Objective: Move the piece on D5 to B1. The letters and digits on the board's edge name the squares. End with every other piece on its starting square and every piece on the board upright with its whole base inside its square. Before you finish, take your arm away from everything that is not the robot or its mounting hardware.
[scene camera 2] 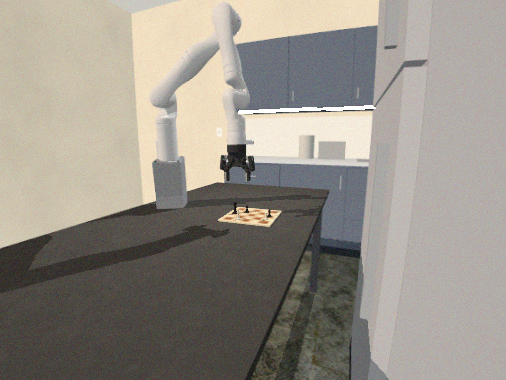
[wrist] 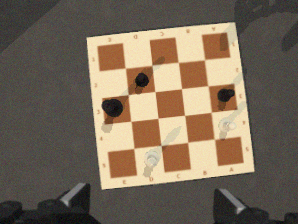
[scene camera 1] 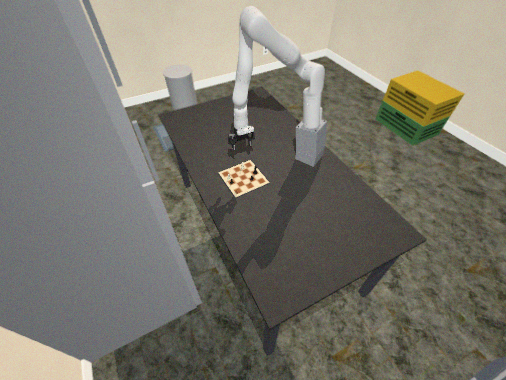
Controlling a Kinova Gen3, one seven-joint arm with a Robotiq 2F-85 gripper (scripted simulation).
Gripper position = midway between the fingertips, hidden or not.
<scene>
I see my gripper (scene camera 2: pixel 237 181) and a chessboard (scene camera 1: pixel 242 184).
The chessboard also shows in scene camera 2 (scene camera 2: pixel 256 217) and in the wrist view (wrist: pixel 177 114). My gripper also shows in the wrist view (wrist: pixel 151 200).
</scene>
